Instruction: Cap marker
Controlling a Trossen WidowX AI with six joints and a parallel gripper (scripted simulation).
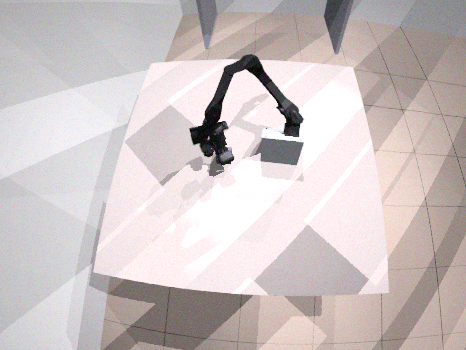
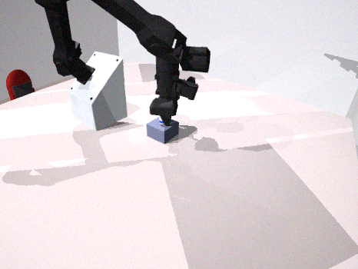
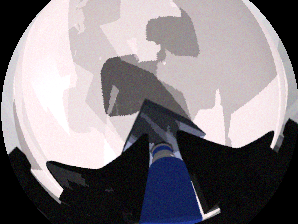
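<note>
The blue cap is 1 cm behind my gripper tip, 1 cm to the right of it and 5 cm above it.
</note>
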